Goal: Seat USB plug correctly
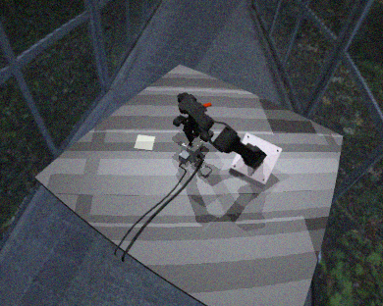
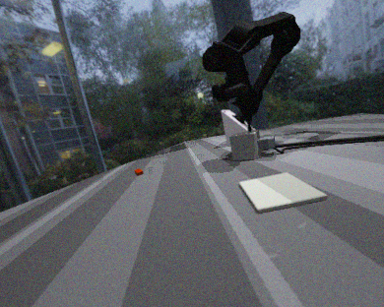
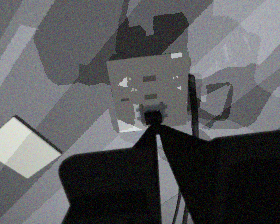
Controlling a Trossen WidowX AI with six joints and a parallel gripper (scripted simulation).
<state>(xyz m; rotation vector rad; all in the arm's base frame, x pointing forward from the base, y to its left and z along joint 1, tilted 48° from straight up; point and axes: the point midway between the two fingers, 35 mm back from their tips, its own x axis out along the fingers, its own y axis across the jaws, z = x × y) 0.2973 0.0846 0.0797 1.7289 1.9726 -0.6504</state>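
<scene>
Right now the dark USB plug is 20 mm below my gripper tip. Round my gripper tip: orange object: 160 mm ahead, 400 mm to the right, 100 mm below; then pale flat pad: 230 mm ahead, 80 mm to the left, 100 mm below.
</scene>
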